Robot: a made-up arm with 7 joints.
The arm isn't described. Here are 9 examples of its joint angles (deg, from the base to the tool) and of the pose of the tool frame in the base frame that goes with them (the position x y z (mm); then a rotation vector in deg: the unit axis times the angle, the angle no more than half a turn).
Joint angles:
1: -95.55 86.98 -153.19 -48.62 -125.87 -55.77 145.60
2: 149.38 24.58 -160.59 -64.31 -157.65 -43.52 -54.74
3: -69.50 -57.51 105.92 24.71 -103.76 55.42 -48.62
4: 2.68 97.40 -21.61 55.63 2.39 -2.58 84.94
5: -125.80 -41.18 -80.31 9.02 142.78 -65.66 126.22
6: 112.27 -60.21 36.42 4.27 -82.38 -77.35 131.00
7: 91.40 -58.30 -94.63 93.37 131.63 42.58 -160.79
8: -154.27 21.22 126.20 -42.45 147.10 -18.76 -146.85
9: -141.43 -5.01 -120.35 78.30 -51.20 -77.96 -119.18
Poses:
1: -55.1 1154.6 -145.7 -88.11 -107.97 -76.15
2: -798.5 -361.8 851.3 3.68 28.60 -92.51
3: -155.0 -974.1 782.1 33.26 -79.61 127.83
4: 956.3 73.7 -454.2 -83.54 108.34 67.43
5: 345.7 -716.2 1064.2 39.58 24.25 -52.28
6: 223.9 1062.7 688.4 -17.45 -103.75 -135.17
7: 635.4 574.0 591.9 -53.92 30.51 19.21
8: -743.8 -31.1 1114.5 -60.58 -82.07 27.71
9: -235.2 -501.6 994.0 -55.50 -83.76 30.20
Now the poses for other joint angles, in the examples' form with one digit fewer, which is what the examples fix.
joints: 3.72 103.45 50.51 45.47 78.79 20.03 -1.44
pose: 1030 -453 -216 87.1 -136.3 24.9
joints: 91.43 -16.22 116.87 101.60 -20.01 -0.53 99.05
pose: -494 514 547 131.7 67.4 -90.0
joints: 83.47 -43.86 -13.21 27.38 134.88 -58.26 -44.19
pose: 40 584 1187 -105.8 91.0 -104.3
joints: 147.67 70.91 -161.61 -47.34 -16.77 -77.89 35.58
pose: -910 -526 3 -50.6 133.0 76.8
